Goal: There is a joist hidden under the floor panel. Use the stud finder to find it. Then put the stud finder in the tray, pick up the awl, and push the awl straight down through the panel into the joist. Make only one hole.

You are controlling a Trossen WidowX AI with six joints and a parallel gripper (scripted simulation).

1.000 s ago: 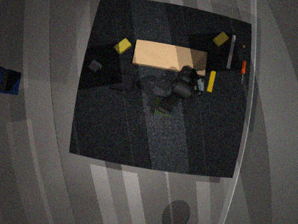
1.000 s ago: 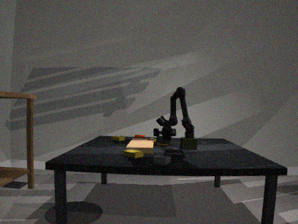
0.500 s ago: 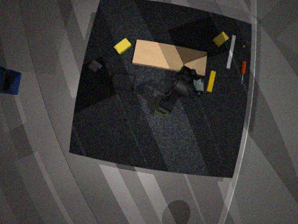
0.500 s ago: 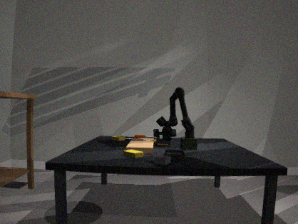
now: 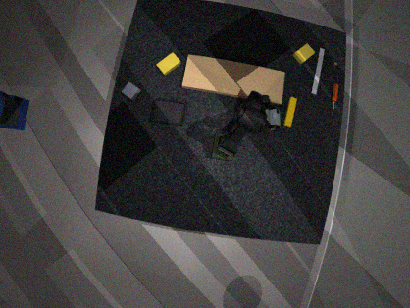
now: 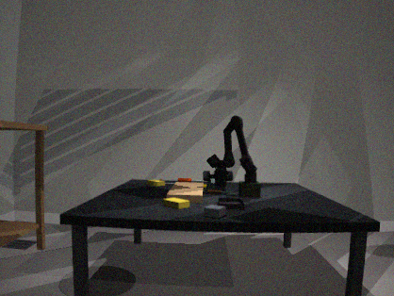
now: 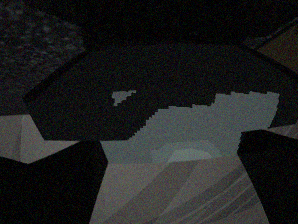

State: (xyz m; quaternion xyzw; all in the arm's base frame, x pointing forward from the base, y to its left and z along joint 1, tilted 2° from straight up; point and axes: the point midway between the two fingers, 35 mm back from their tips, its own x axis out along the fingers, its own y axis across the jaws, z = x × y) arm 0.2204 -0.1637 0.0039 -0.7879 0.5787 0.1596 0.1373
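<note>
My gripper tip is now 1 cm short of the dark grey stud finder, 1 cm to the right of it and 1 cm above it. The rest, counted from my gripper tip: white bar: 37 cm ahead, 19 cm to the right, 6 cm below; yellow bar: 7 cm ahead, 8 cm to the right, 5 cm below; awl: 4 cm behind, 12 cm to the left, 6 cm below.
</note>
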